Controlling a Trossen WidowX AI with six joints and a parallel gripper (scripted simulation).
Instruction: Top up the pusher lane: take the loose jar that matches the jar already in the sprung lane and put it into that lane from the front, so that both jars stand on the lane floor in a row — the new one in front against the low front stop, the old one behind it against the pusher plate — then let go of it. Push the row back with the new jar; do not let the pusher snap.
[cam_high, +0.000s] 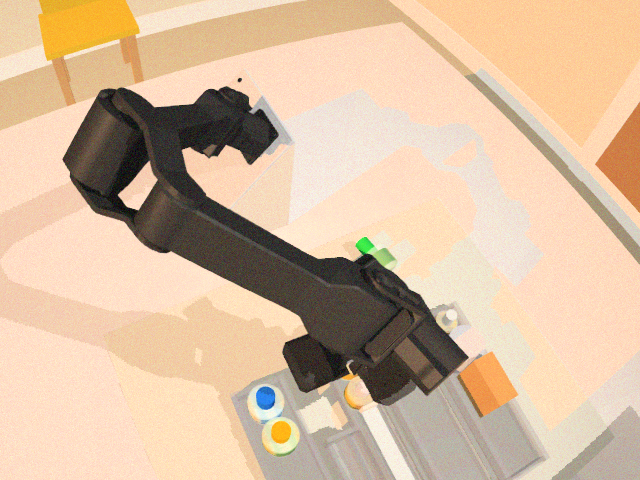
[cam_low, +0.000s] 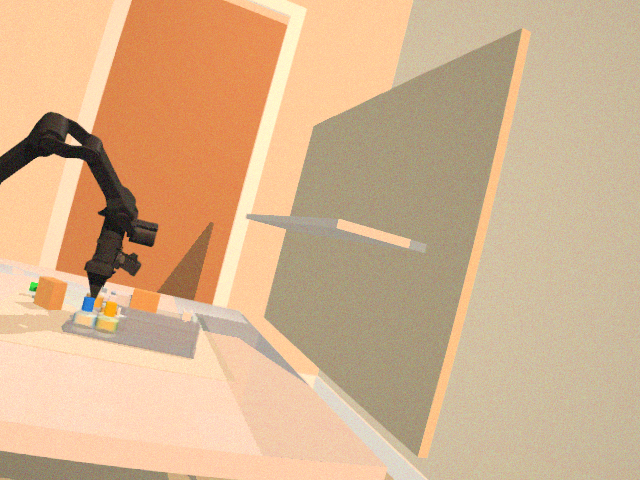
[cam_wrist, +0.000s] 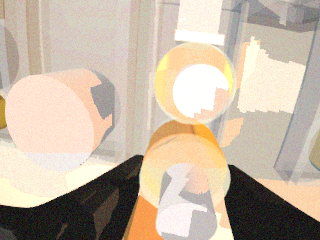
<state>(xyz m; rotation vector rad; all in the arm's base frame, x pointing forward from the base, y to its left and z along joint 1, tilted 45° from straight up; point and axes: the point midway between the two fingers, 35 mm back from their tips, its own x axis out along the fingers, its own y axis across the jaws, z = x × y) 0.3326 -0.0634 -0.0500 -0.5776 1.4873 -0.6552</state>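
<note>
Right now my gripper tip is 15 cm short of the grey lane tray, 3 cm to the left of it and 4 cm above it. Also, from my gripper tip: wall shelf 51 cm ahead, 2 cm to the left, 31 cm above; white pusher bar 15 cm ahead, 4 cm to the right, 1 cm below.
</note>
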